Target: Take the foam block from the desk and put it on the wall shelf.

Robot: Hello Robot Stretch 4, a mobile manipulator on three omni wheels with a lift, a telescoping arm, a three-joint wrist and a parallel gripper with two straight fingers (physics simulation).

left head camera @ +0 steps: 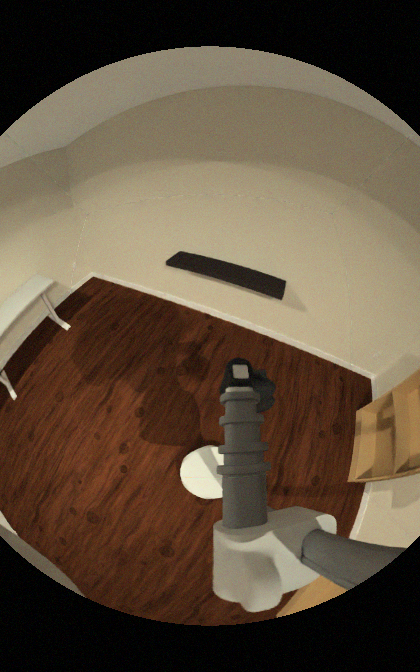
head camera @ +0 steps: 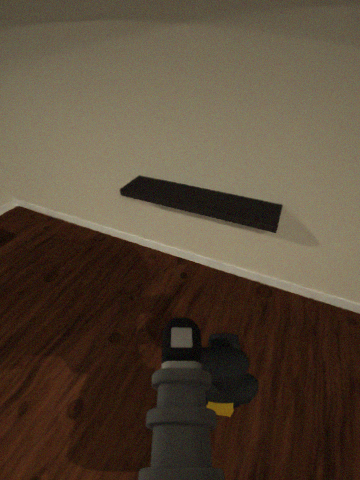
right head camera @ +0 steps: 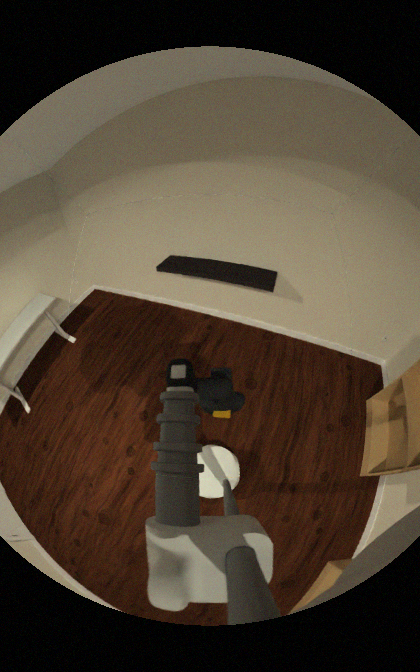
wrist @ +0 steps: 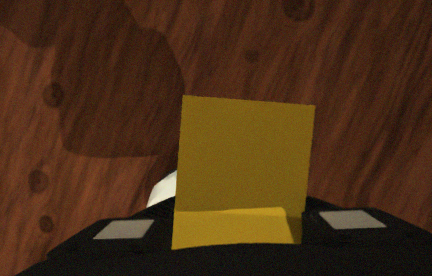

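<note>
The yellow foam block is between the fingers of my gripper, which is shut on it and holds it above the floor. In the head camera view the dark gripper body hides most of the block. In the left head camera view the block does not show. The black wall shelf is on the wall beyond the arm, apart from the gripper. The white desk shows in part at the left edge of both side head camera views.
A light wooden shelf unit stands at the right by the wall. The round white base is on the floor below the arm. A white baseboard runs along the wall's foot, below the wall shelf.
</note>
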